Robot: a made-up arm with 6 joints.
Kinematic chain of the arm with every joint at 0, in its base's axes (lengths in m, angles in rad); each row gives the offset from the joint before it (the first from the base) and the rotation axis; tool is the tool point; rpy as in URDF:
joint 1: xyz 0 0 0.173 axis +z
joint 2: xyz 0 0 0 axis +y
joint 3: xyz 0.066 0 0.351 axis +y
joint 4: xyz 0.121 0 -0.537 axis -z
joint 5: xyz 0 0 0 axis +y
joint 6: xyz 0.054 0 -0.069 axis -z
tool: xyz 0 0 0 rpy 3.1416 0 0
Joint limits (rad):
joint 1: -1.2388..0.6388
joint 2: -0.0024..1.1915
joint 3: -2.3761..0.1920
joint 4: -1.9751..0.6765
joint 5: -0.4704..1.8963
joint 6: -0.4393..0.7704
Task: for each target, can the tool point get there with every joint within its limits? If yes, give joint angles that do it. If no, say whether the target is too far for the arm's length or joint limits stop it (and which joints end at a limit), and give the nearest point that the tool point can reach.
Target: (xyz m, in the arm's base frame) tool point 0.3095 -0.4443 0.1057
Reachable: yes | joints -1.0104 0.1294 -0.8483 0.3795 1.5938 0.1170
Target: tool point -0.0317 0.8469 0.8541
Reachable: no: too far | nearest point 0.3732 0.3761 0.8894 | short by 0.622 m
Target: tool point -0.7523 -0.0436 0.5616
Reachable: no: joint limits stop it (at a limit: joint 2, joint 3) | nearest point -0.2194 -0.0127 0.0814 | short by 0.718 m
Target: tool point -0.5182 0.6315 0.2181
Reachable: no: joint limits stop it (at a limit: joint 2, joint 3) | nearest point -0.1514 0.1845 0.0476 | short by 0.603 m
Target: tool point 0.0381 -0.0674 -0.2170
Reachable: yes | joints -0.3667 0.9277 -0.3412 -0.9525 1.4256 0.6157
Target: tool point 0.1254 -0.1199 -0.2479
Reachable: yes | joints -0.9610 0.8160 -0.3410 -0.6694 -0.0145 -0.0892
